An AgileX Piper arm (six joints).
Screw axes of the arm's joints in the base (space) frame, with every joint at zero. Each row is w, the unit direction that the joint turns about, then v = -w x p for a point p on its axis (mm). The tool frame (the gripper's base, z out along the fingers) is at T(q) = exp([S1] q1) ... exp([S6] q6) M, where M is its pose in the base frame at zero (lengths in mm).
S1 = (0, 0, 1, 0, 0, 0)
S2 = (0, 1, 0, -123, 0, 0)
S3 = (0, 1, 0, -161.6, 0, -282.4)
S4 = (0.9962, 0, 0.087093, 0, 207.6, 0)
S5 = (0, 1, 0, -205.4, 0, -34.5)
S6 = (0.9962, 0, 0.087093, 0, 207.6, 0)
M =
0.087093 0 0.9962 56.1
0 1 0 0
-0.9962 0 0.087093 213.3
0 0 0 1
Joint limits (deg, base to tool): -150..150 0..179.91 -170..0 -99.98..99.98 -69.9..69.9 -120..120
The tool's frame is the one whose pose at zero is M.
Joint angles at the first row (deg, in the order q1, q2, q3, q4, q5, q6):
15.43 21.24 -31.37 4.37 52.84 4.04
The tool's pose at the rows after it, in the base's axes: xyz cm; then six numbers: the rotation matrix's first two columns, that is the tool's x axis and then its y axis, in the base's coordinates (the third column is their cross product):
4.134, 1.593, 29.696, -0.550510, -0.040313, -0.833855, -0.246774, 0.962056, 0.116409
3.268, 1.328, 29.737, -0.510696, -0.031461, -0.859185, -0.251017, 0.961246, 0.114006
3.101, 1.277, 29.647, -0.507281, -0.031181, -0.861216, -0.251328, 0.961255, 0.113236
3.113, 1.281, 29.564, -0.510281, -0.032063, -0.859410, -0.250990, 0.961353, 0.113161
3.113, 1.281, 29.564, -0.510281, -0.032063, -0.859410, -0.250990, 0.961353, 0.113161
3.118, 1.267, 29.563, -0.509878, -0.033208, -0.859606, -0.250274, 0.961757, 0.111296
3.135, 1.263, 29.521, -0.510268, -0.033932, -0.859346, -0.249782, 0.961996, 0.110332
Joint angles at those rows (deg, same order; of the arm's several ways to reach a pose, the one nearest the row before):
15.43 16.27 -31.37 3.44 52.84 4.10
15.44 13.18 -31.06 3.24 52.87 4.11
15.44 12.58 -30.87 3.20 53.06 4.11
15.43 12.58 -30.73 3.20 53.13 4.10
15.43 12.58 -30.73 3.20 53.13 4.10
15.43 12.58 -30.72 3.09 53.13 4.10
15.44 12.57 -30.63 3.02 53.08 4.11

